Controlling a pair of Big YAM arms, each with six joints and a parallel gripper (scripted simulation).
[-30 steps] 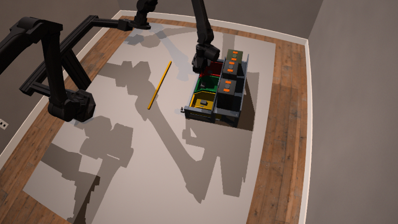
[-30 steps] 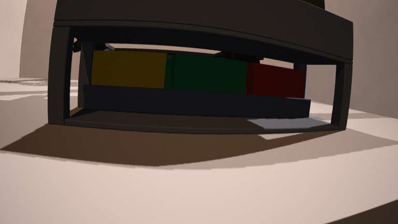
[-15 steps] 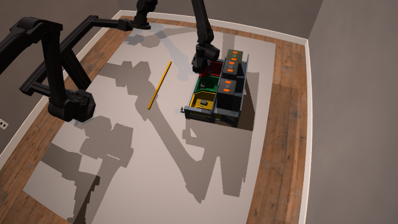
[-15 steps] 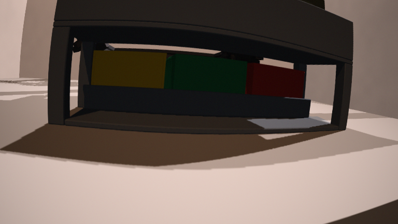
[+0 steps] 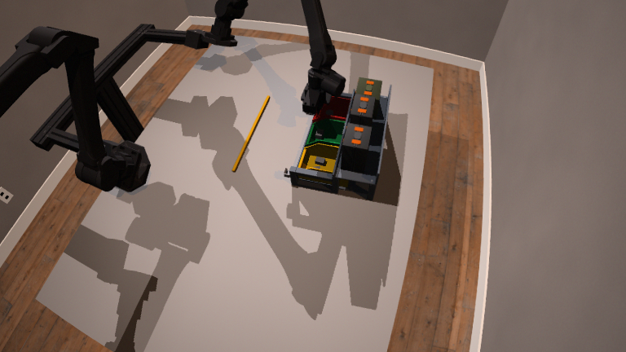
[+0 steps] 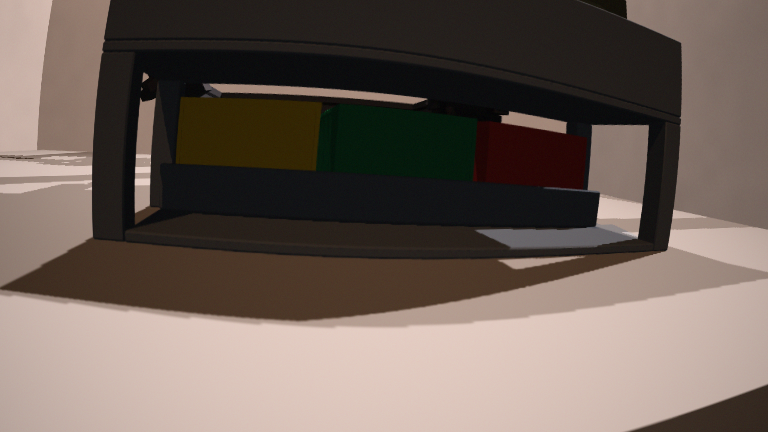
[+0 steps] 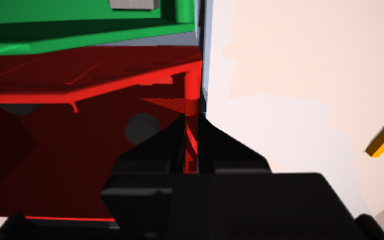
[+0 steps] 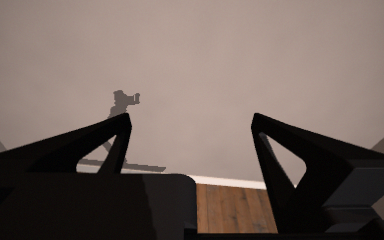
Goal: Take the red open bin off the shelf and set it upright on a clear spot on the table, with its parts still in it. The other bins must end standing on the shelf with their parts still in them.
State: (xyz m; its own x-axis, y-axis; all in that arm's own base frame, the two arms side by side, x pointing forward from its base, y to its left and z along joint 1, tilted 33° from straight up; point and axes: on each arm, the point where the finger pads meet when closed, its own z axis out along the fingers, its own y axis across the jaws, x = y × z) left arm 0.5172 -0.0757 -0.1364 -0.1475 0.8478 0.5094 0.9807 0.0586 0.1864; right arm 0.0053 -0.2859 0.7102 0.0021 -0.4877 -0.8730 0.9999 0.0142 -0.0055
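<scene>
The red open bin is 8 cm ahead of my left hand and 1 cm above it. Round my left hand: grey shelf (12 cm ahead, 11 cm to the right, 3 cm above); then green bin (9 cm ahead, 11 cm to the right, 1 cm above).
</scene>
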